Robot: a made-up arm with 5 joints.
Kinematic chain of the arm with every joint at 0, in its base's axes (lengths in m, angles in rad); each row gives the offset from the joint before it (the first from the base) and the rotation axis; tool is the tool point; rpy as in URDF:
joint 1: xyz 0.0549 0 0.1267 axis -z
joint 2: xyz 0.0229 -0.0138 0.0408 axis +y
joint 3: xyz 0.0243 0 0.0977 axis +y
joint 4: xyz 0.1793 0 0.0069 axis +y
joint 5: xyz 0.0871 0.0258 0 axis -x
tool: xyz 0 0 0 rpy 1.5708 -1.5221 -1.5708
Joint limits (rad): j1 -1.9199..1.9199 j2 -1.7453..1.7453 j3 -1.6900..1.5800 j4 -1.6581..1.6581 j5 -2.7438..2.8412
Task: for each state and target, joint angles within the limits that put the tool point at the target. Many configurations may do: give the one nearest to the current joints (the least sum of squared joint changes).
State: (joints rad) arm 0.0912 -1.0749 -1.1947 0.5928 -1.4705
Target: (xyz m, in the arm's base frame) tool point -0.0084 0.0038 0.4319
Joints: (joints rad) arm -0.1304 -1.2506 -0.7037 1.3859 -1.4705
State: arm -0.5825 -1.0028 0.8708 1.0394 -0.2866
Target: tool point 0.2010 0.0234 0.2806
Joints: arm -0.0776 -1.3351 0.6961 1.1927 -0.2866
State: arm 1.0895 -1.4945 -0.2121 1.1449 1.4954
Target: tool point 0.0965 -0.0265 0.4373
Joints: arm 0.8130 -1.1917 -0.1934 0.9893 1.4954
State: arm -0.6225 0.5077 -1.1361 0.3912 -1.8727
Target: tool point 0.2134 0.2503 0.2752
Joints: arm -0.9658 0.2502 -0.6629 1.1597 -1.8727
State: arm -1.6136 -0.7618 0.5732 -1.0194 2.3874
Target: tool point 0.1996 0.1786 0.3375
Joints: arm -0.8376 -0.5216 0.5290 -0.8961 2.3874
